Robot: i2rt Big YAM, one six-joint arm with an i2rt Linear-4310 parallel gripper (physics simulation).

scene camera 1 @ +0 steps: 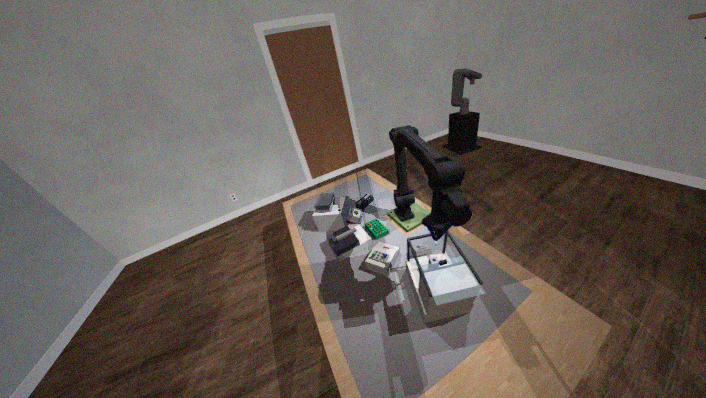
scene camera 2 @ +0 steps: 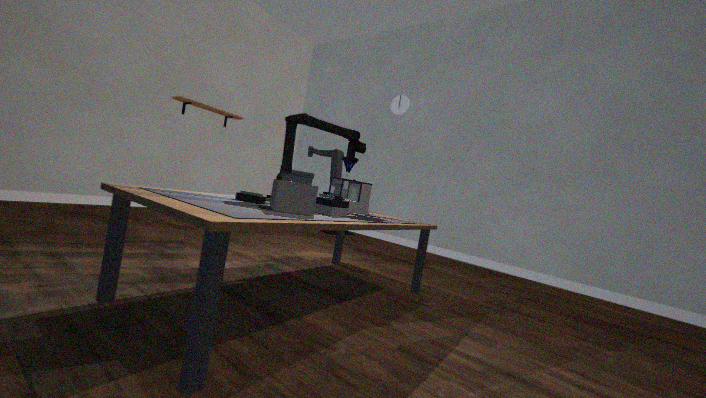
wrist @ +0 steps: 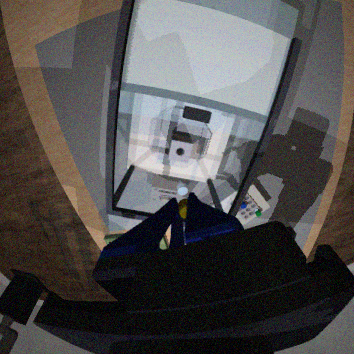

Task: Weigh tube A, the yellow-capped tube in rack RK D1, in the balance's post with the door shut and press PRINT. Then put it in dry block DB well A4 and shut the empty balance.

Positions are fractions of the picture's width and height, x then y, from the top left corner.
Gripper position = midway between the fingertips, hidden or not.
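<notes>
My gripper (wrist: 0.52, 0.57) is holding a tube A, and the tube touches nothing else. There's a glass-box balance here too: you'd find it in scene camera 1 (scene camera 1: 0.63, 0.71), the balance is also there in scene camera 2 (scene camera 2: 0.51, 0.49), and the wrist view has it as well (wrist: 0.55, 0.28).
</notes>
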